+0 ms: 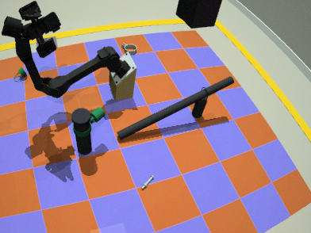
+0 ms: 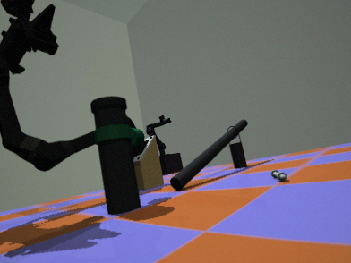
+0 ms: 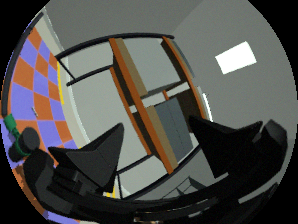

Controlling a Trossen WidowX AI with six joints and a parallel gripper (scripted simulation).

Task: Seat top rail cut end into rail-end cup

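My gripper tip is now 37 cm above the green rail-end cup, 13 cm to the right of it and 8 cm short of it. Round my gripper tip: small bolt (50 cm below, 33 cm ahead, 24 cm to the left); then green clip (50 cm below, 43 cm behind, 14 cm to the right); then small post (60 cm to the left, 41 cm below, 12 cm ahead).
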